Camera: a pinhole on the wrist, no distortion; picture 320 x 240 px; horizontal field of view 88.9 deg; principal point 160.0 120.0 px. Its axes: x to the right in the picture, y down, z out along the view. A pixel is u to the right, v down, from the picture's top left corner.
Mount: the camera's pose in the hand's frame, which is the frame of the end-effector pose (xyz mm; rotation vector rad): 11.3 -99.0 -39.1 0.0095 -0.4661 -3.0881
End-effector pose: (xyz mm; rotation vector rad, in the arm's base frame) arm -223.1 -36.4 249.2 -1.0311 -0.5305 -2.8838
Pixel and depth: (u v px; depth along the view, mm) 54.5 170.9 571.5
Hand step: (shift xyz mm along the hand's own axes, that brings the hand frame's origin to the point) 379.0 -93.7 560.8
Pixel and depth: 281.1 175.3 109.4
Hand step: -70.2 -103.7 76.1
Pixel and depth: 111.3 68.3 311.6
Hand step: 99.9 89.1 229.8
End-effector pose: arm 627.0 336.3 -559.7 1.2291 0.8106 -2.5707
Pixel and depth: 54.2 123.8 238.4
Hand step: 163.9 -31.0 190.8
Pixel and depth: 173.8 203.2 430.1
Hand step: -25.0 -182.4 436.5
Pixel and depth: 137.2 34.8 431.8
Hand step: 63.9 245.0 307.1
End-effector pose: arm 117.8 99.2 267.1 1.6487 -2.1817 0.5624
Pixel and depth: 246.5 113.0 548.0
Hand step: -284.5 79.6 476.6
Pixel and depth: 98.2 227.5 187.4
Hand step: 82.8 -160.3 176.6
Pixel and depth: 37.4 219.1 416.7
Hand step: 325.2 -211.9 434.8
